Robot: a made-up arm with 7 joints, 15 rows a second.
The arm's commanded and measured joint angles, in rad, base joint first. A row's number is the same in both.
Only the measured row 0 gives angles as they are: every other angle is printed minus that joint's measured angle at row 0.
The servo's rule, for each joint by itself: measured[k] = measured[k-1] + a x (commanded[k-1-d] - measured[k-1]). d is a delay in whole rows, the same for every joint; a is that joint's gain. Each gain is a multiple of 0.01, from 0.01 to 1. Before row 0 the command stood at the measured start. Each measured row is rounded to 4 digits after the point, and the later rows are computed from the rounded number. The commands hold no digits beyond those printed.
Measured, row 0: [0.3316, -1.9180, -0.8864, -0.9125, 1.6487, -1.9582, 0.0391]
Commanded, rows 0 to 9: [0.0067, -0.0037, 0.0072, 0.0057, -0.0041, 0.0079, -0.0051]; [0.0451, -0.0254, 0.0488, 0.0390, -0.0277, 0.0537, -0.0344]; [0.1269, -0.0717, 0.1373, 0.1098, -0.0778, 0.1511, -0.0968]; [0.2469, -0.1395, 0.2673, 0.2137, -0.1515, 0.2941, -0.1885]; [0.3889, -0.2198, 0.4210, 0.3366, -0.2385, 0.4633, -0.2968]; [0.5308, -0.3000, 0.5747, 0.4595, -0.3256, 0.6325, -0.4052]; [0.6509, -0.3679, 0.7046, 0.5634, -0.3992, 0.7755, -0.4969]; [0.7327, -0.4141, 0.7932, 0.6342, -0.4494, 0.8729, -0.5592]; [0.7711, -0.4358, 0.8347, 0.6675, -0.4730, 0.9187, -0.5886]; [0.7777, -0.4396, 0.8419, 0.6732, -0.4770, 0.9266, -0.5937]
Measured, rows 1 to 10: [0.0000, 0.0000, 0.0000, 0.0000, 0.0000, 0.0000, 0.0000]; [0.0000, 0.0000, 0.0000, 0.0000, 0.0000, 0.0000, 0.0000]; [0.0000, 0.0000, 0.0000, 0.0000, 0.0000, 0.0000, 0.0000]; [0.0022, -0.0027, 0.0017, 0.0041, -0.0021, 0.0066, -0.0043]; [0.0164, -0.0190, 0.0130, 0.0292, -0.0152, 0.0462, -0.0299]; [0.0529, -0.0569, 0.0428, 0.0872, -0.0471, 0.1343, -0.0868]; [0.1169, -0.1164, 0.0967, 0.1783, -0.1003, 0.2685, -0.1732]; [0.2067, -0.1908, 0.1745, 0.2923, -0.1708, 0.4321, -0.2783]; [0.3137, -0.2694, 0.2705, 0.4127, -0.2497, 0.6004, -0.3862]; [0.4250, -0.3403, 0.3747, 0.5212, -0.3259, 0.7475, -0.4803]
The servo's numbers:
d 3
a 0.33 0.72 0.24 0.72 0.51 0.84 0.85

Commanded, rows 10 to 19: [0.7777, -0.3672, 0.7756, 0.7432, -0.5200, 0.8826, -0.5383]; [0.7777, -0.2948, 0.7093, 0.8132, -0.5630, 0.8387, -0.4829]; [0.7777, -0.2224, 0.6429, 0.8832, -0.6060, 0.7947, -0.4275]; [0.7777, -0.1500, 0.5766, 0.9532, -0.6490, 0.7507, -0.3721]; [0.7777, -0.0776, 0.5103, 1.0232, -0.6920, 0.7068, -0.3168]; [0.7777, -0.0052, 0.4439, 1.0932, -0.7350, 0.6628, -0.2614]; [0.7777, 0.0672, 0.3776, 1.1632, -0.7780, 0.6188, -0.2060]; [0.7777, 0.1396, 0.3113, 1.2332, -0.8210, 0.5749, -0.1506]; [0.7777, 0.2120, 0.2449, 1.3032, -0.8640, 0.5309, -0.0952]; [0.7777, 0.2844, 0.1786, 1.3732, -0.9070, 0.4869, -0.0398]
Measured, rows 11 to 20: [0.5265, -0.3934, 0.4751, 0.6026, -0.3889, 0.8528, -0.5474]; [0.6072, -0.4239, 0.5614, 0.6493, -0.4318, 0.9082, -0.5824]; [0.6635, -0.4352, 0.6287, 0.6665, -0.4549, 0.9237, -0.5920]; [0.7012, -0.3862, 0.6640, 0.7217, -0.4881, 0.8892, -0.5464]; [0.7264, -0.3204, 0.6749, 0.7876, -0.5263, 0.8468, -0.4924]; [0.7433, -0.2498, 0.6672, 0.8564, -0.5669, 0.8030, -0.4372]; [0.7547, -0.1779, 0.6455, 0.9261, -0.6088, 0.7591, -0.3819]; [0.7623, -0.1057, 0.6131, 0.9960, -0.6512, 0.7152, -0.3266]; [0.7674, -0.0333, 0.5725, 1.0660, -0.6939, 0.6712, -0.2712]; [0.7708, 0.0391, 0.5257, 1.1360, -0.7368, 0.6272, -0.2158]
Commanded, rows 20 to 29: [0.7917, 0.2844, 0.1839, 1.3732, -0.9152, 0.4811, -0.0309]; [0.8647, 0.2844, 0.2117, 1.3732, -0.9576, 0.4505, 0.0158]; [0.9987, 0.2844, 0.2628, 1.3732, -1.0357, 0.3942, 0.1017]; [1.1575, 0.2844, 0.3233, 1.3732, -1.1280, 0.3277, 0.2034]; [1.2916, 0.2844, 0.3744, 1.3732, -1.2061, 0.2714, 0.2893]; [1.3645, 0.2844, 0.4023, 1.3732, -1.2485, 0.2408, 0.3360]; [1.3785, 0.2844, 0.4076, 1.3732, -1.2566, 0.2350, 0.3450]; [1.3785, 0.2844, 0.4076, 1.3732, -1.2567, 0.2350, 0.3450]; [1.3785, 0.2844, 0.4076, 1.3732, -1.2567, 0.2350, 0.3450]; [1.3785, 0.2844, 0.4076, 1.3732, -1.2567, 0.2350, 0.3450]
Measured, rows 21 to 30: [0.7731, 0.1115, 0.4742, 1.2060, -0.7797, 0.5833, -0.1604]; [0.7746, 0.1839, 0.4192, 1.2760, -0.8227, 0.5393, -0.1050]; [0.7756, 0.2563, 0.3615, 1.3460, -0.8657, 0.4953, -0.0496]; [0.7809, 0.2765, 0.3189, 1.3656, -0.8909, 0.4834, -0.0337]; [0.8086, 0.2822, 0.2932, 1.3711, -0.9249, 0.4558, 0.0084]; [0.8713, 0.2838, 0.2859, 1.3726, -0.9814, 0.4041, 0.0877]; [0.9657, 0.2842, 0.2949, 1.3730, -1.0562, 0.3399, 0.1860]; [1.0732, 0.2843, 0.3140, 1.3731, -1.1326, 0.2824, 0.2738]; [1.1693, 0.2844, 0.3352, 1.3732, -1.1917, 0.2475, 0.3267]; [1.2383, 0.2844, 0.3526, 1.3732, -1.2248, 0.2370, 0.3423]
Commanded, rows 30 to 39: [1.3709, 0.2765, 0.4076, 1.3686, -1.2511, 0.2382, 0.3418]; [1.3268, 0.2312, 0.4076, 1.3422, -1.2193, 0.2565, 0.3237]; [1.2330, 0.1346, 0.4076, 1.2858, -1.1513, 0.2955, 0.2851]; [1.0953, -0.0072, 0.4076, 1.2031, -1.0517, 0.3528, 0.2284]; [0.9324, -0.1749, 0.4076, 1.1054, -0.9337, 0.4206, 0.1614]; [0.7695, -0.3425, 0.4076, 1.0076, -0.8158, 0.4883, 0.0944]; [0.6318, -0.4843, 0.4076, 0.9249, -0.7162, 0.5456, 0.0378]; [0.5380, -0.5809, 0.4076, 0.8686, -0.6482, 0.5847, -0.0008]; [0.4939, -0.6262, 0.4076, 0.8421, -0.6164, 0.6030, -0.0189]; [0.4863, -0.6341, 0.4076, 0.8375, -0.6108, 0.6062, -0.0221]
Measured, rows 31 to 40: [1.2846, 0.2844, 0.3658, 1.3732, -1.2411, 0.2353, 0.3446]; [1.3156, 0.2844, 0.3758, 1.3732, -1.2491, 0.2350, 0.3449]; [1.3364, 0.2844, 0.3834, 1.3732, -1.2530, 0.2350, 0.3450]; [1.3478, 0.2787, 0.3892, 1.3699, -1.2520, 0.2377, 0.3423]; [1.3409, 0.2445, 0.3936, 1.3500, -1.2353, 0.2535, 0.3265]; [1.3053, 0.1654, 0.3970, 1.3038, -1.1925, 0.2888, 0.2913]; [1.2360, 0.0411, 0.3995, 1.2313, -1.1207, 0.3426, 0.2378]; [1.1358, -0.1144, 0.4014, 1.1407, -1.0253, 0.4081, 0.1729]; [1.0149, -0.2786, 0.4029, 1.0449, -0.9185, 0.4755, 0.1062]; [0.8885, -0.4267, 0.4040, 0.9585, -0.8153, 0.5344, 0.0481]
